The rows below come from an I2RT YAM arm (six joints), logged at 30 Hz.
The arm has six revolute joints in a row. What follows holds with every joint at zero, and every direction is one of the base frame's.
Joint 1 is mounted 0.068 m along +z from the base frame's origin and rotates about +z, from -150 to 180 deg.
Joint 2 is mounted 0.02 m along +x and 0.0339 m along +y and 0.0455 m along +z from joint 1 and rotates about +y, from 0 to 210 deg.
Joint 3 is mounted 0.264 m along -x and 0.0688 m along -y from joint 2 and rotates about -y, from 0 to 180 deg.
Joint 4 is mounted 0.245 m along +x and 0.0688 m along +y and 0.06 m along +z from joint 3 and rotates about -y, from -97 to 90 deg.
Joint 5 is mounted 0.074 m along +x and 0.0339 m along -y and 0.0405 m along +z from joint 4 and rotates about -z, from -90 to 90 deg.
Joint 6 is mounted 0.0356 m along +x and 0.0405 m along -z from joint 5 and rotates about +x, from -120 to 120 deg.
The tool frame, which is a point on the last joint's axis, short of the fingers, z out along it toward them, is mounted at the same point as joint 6; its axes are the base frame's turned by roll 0, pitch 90 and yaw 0 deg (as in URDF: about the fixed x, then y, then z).
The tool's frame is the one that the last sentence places.
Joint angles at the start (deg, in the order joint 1, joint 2, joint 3, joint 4, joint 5, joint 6): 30.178 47.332 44.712 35.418 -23.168 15.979
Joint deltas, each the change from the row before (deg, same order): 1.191 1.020 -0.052 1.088 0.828 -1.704; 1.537 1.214 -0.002 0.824 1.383 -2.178; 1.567 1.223 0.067 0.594 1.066 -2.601; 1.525 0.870 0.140 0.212 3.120 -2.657; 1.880 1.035 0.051 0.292 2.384 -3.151; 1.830 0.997 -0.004 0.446 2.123 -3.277; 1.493 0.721 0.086 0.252 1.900 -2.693; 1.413 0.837 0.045 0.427 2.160 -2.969; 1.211 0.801 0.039 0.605 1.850 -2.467; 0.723 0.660 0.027 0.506 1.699 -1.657
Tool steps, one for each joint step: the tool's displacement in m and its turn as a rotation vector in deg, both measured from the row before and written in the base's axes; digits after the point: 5 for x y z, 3 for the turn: 0.00195 0.00497 -0.00135 -0.404 -1.026 -0.356; 0.00235 0.00642 -0.00205 -0.594 -0.859 -0.719; 0.00200 0.00688 -0.00220 -1.054 -1.118 -0.632; 0.00153 0.00523 -0.00119 -0.236 -0.556 -2.454; 0.00084 0.00712 -0.00230 -1.006 -0.949 -1.726; 0.00028 0.00704 -0.00239 -1.182 -1.208 -1.614; -0.00030 0.00544 -0.00135 -0.927 -0.981 -1.470; 0.00017 0.00548 -0.00176 -1.029 -1.077 -1.910; 0.00011 0.00487 -0.00146 -0.790 -0.956 -1.599; 0.00080 0.00321 -0.00126 -0.418 -0.451 -1.564
